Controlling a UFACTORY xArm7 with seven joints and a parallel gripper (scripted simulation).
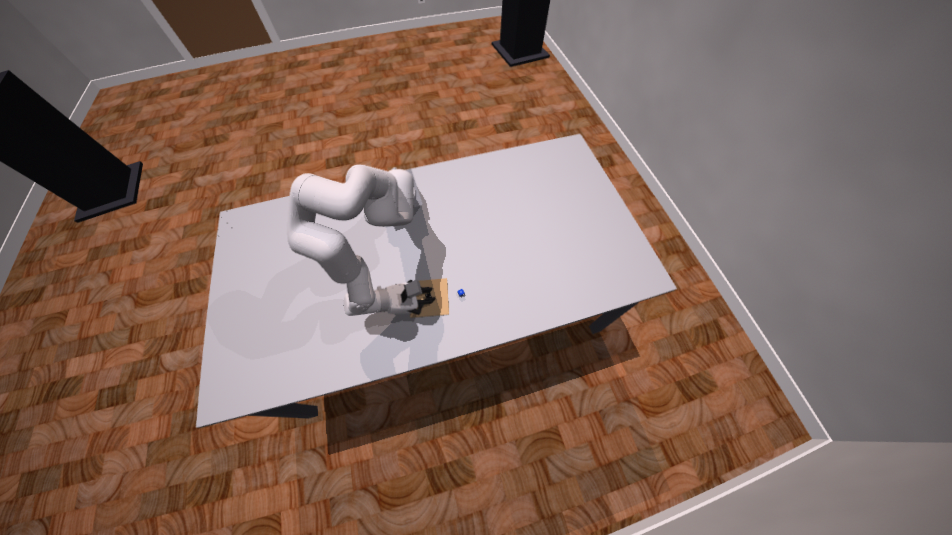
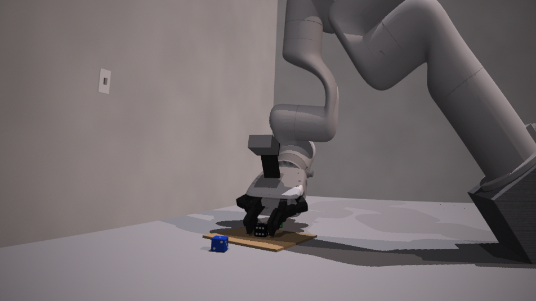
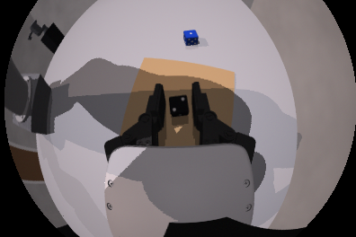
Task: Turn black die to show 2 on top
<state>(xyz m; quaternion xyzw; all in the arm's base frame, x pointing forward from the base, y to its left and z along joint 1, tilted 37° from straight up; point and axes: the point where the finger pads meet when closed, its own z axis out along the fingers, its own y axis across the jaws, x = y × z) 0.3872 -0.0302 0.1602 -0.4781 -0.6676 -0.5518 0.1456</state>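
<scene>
Now: the black die 10 mm below my hand. The rest, counted from my hand: green die 120 mm to the right, 20 mm below; blue die 120 mm to the left, 30 mm ahead, 20 mm below; tan mat 30 mm below.
</scene>
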